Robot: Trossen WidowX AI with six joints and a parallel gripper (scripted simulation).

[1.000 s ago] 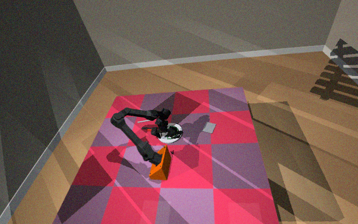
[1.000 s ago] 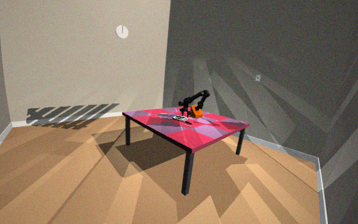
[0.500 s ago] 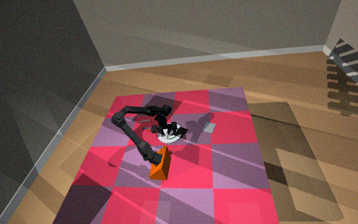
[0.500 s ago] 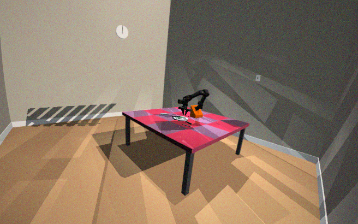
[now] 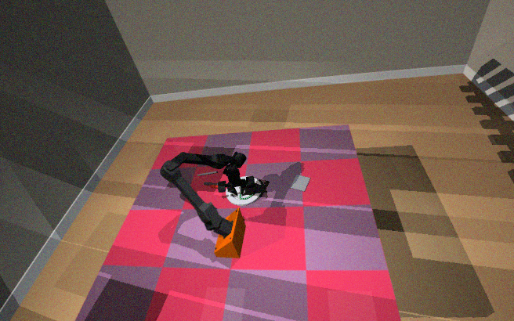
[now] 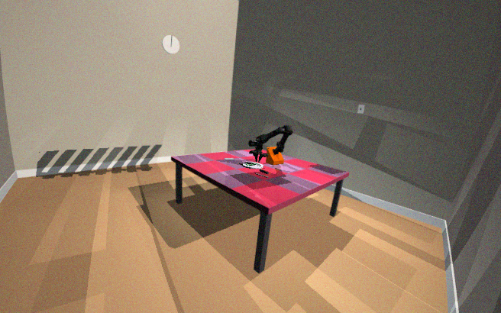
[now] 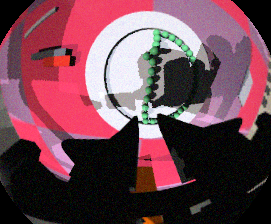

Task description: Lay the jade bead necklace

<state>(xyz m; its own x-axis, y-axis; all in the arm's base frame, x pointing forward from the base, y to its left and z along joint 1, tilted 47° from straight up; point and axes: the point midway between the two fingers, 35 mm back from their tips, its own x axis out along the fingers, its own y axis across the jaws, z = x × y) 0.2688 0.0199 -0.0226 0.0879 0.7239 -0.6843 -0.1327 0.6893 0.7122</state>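
The round white bead board is 5 cm ahead of my gripper tip, 2 cm below it and 1 cm to the right of it. Round my gripper tip: red-handled tool 16 cm to the left, 10 cm ahead, 3 cm below; flat grey pad 32 cm to the right, 8 cm ahead, 3 cm below; thin white rod 23 cm to the left, 20 cm ahead, 3 cm below.
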